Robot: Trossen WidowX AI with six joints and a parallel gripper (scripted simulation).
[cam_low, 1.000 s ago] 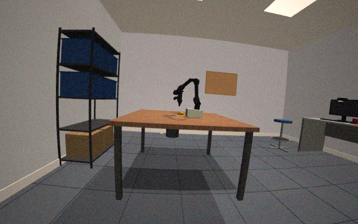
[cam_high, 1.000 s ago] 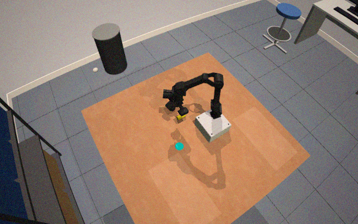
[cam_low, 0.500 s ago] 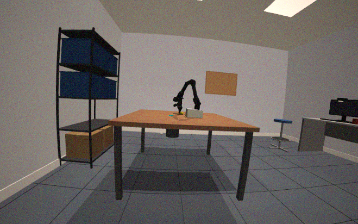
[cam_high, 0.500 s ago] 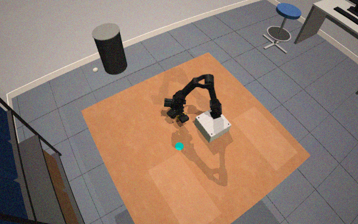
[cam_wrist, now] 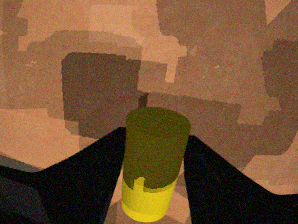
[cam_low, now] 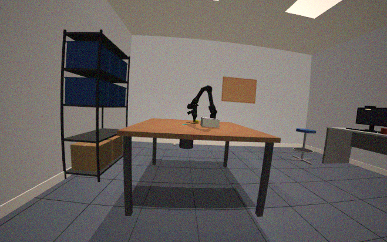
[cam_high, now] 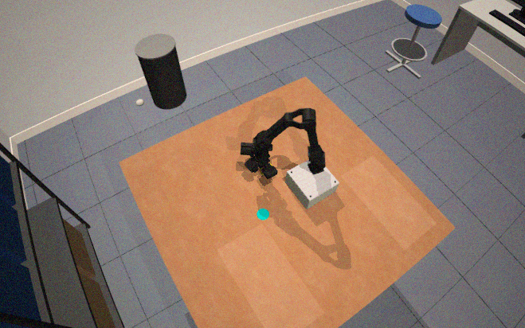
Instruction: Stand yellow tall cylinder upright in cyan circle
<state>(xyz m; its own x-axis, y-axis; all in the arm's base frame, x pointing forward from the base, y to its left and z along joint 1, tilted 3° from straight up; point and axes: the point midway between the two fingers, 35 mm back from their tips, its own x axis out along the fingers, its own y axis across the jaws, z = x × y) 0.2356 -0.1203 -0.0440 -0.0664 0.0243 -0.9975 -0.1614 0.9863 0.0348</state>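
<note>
Now: the cyan circle 90 mm ahead of my gripper tip, 210 mm to the left of it and 30 mm below it. The rest, counted from my gripper tip: yellow tall cylinder 20 mm behind.
</note>
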